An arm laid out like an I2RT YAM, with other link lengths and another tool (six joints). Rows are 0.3 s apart.
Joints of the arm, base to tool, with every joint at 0 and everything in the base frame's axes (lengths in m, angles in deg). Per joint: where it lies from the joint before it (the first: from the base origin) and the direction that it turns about. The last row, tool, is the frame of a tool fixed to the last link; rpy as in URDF.
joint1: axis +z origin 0 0 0.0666
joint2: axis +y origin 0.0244 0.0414 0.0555
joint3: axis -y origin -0.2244 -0.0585 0
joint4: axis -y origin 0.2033 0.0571 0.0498
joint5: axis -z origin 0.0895 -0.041 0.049
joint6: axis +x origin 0.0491 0 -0.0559
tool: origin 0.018 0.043 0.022 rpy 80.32 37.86 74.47
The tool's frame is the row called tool.
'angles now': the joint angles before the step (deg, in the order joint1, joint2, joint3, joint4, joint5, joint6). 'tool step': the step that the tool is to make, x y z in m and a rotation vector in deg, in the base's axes. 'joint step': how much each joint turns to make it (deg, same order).
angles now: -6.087, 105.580, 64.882, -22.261, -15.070, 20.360
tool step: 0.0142, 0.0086, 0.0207, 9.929, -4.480, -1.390
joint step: 1.175, -0.024, 1.160, 4.869, -7.654, 7.798
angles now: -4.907, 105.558, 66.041, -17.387, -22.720, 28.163
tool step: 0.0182, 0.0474, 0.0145, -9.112, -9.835, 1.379
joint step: 8.677, 0.380, 0.974, 9.416, 11.562, 0.153
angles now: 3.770, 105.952, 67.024, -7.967, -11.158, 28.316
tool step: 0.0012, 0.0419, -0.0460, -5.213, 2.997, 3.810
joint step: 6.553, 7.721, 0.009, 3.931, 5.417, -1.119
